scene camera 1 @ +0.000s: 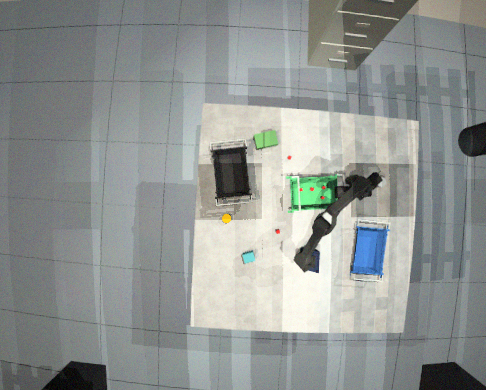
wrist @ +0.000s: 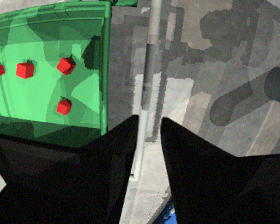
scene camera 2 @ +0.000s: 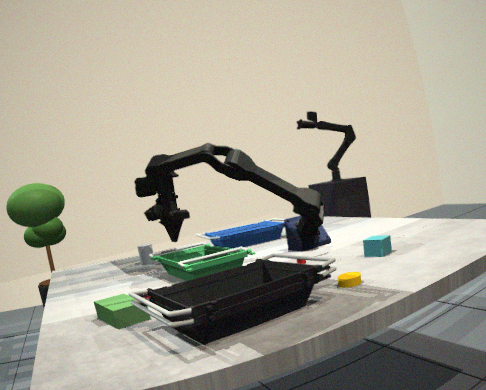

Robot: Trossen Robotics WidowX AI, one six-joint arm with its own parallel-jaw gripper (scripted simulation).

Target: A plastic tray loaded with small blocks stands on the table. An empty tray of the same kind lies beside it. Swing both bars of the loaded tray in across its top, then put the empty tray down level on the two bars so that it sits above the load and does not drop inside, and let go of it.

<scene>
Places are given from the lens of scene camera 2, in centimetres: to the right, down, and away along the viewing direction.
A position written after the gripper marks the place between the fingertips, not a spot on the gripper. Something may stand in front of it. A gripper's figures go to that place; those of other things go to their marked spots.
gripper (scene camera 2: 174, 241): -22, 15, 136
blue tray (scene camera 2: 244, 236): 0, 15, 157
green block (scene camera 2: 117, 311): -25, 23, 78
The marked spots on the blue tray and the green block are 83 cm apart.
</scene>
